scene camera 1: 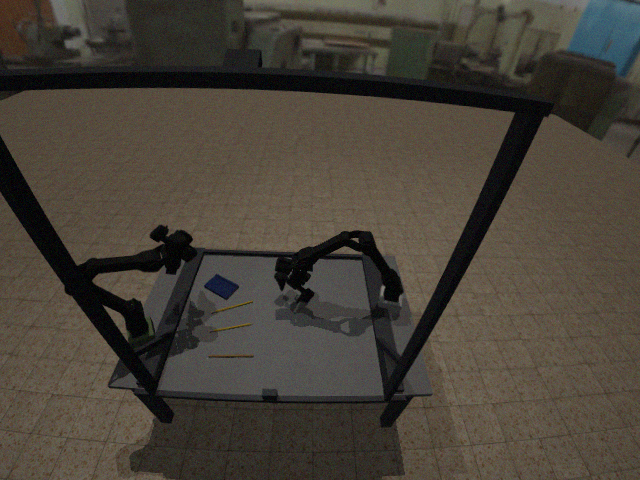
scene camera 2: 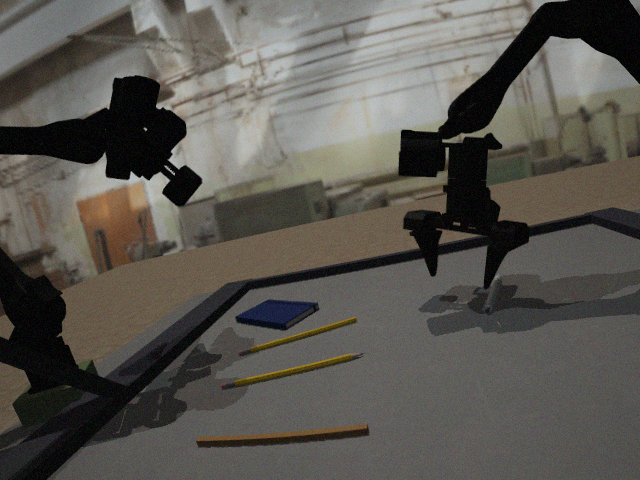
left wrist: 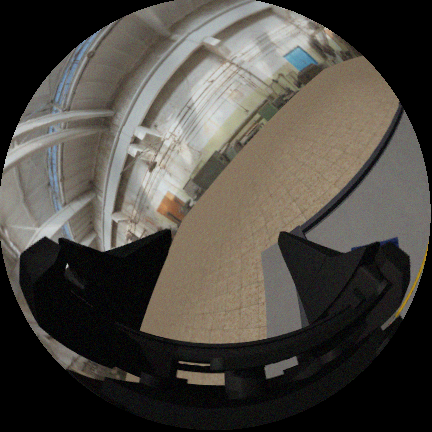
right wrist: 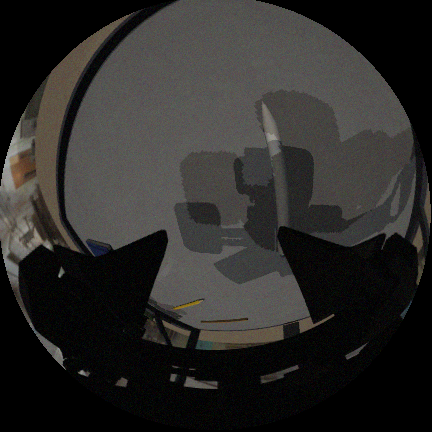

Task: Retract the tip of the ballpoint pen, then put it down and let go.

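Pixels of known places: left gripper, between the fingertips: (scene camera 2: 166,166) (left wrist: 226,236); right gripper, between the fingertips: (scene camera 1: 289,296) (scene camera 2: 458,282) (right wrist: 223,234); left arm's base, origin of its link: (scene camera 1: 139,329); right arm's base, origin of its link: (scene camera 1: 391,295).
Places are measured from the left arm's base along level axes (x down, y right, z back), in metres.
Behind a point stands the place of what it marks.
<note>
The grey pen (scene camera 2: 493,295) {x 0.030, y 0.179, z -0.648 m} (right wrist: 281,185) {x 0.029, y 0.153, z -0.676 m} lies on the table (scene camera 1: 320,372) {x 0.040, y 0.491, z -0.569 m} (scene camera 2: 465,403) {x 0.040, y 0.329, z -0.463 m}. In the right wrist view its pale pointed end is at the top and its other end reaches down beside the right-hand fingertip; whether the writing point is out is too small to tell. My right gripper (scene camera 2: 460,280) {x 0.011, y 0.128, z -0.627 m} (right wrist: 223,234) {x 0.011, y 0.128, z -0.627 m} is open and empty, pointing down low above the table, one fingertip close over the pen and the other off to its side. My left gripper (left wrist: 226,236) {x -0.283, y -0.178, z -0.259 m} is open and empty, raised near the table's left edge, far from the pen.
A blue notebook (scene camera 1: 221,286) {x 0.028, y -0.090, z -0.379 m} (scene camera 2: 277,313) {x 0.028, y -0.074, z -0.380 m}, two yellow pencils (scene camera 1: 232,307) {x 0.036, y 0.043, z -0.384 m} (scene camera 1: 231,328) {x 0.036, y 0.142, z -0.338 m} and an orange-brown stick (scene camera 1: 231,356) {x 0.035, y 0.266, z -0.296 m} (scene camera 2: 282,436) {x 0.033, y 0.267, z -0.300 m} lie on the picture's left part of the table. A dark frame with posts (scene camera 1: 465,232) {x -0.735, y 0.680, z -0.729 m} stands around the table.
</note>
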